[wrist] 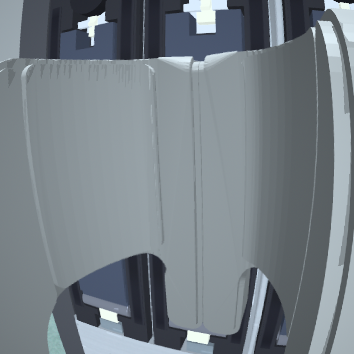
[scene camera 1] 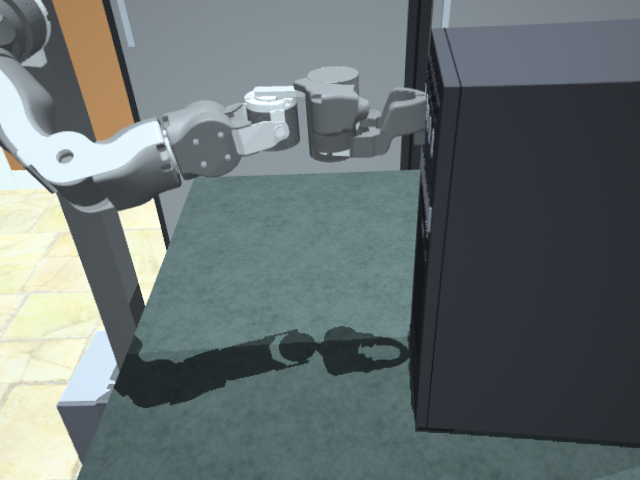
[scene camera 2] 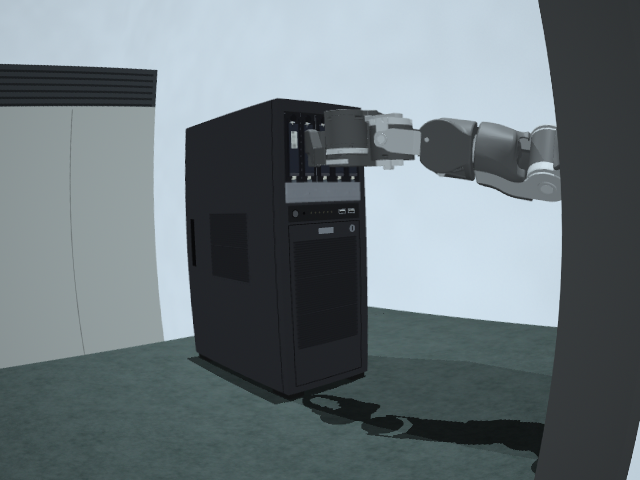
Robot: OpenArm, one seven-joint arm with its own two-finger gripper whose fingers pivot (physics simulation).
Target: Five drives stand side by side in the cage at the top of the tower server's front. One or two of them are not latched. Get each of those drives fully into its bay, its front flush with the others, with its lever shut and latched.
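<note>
The tower server (scene camera 1: 537, 232) (scene camera 2: 237, 310) stands upright with five drives side by side at the top of its front. My gripper (scene camera 1: 420, 117) (scene camera 2: 312, 147) (wrist: 217, 198) is shut and empty, its fingertips at the front of the second drive (scene camera 2: 308, 171) (wrist: 180, 42) from the left. Contact cannot be told. The leftmost drive (scene camera 2: 293, 157) (wrist: 106, 285) looks upright in its bay. The lower ends of the third drive (scene camera 2: 324, 172), fourth drive (scene camera 2: 339, 172) and fifth drive (scene camera 2: 352, 172) show under the gripper. The fingers and hand hide much of the other drives; the second drive's lever state cannot be told.
A light grey strip (scene camera 2: 322, 192) (wrist: 120, 340) runs below the cage, with a button and port panel (scene camera 2: 323, 211) under it. The server stands on a green table top (scene camera 1: 289, 248) (scene camera 2: 129, 413). A dark pillar (scene camera 2: 594, 232) stands at the right in scene camera 2.
</note>
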